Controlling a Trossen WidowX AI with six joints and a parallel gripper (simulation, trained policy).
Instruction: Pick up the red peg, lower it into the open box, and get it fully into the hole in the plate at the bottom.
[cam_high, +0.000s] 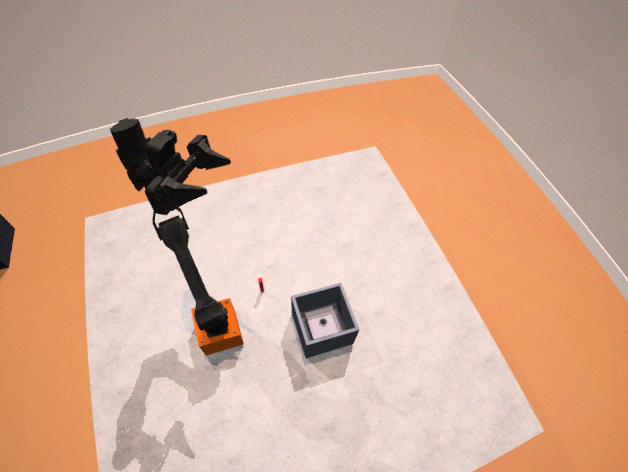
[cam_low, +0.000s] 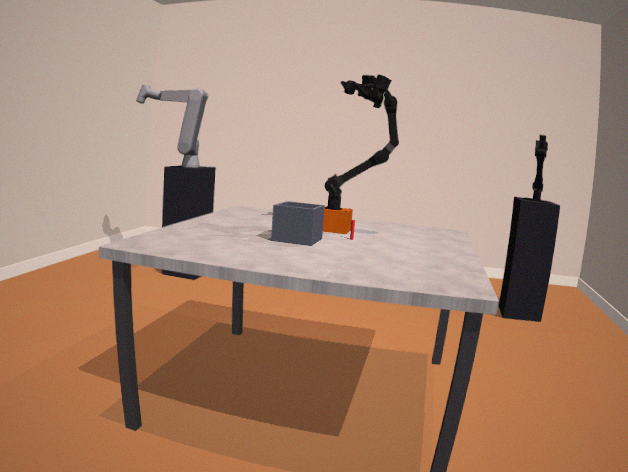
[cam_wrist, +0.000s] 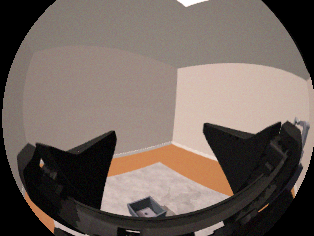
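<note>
Right now the red peg is 62 cm below my gripper tip, 7 cm to the left of it and 5 cm ahead of it. The rest, counted from my gripper tip: plate 61 cm below, 20 cm ahead, 12 cm to the right.
</note>
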